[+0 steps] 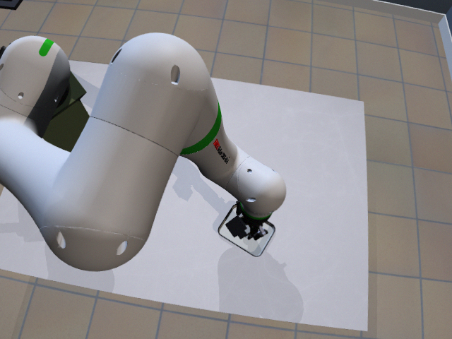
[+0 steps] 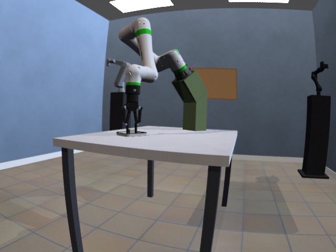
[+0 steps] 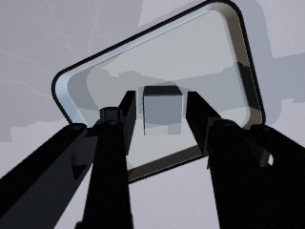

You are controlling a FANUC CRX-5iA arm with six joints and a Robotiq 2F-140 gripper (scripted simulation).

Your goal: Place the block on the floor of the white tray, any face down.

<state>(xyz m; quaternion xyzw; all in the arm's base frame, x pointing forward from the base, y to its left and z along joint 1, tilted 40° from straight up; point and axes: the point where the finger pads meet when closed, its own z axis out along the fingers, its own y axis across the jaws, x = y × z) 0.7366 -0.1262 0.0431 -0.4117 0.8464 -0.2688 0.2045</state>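
The pale grey block lies 20 mm below my hand. The rest, counted from my hand: white tray: 30 mm below.
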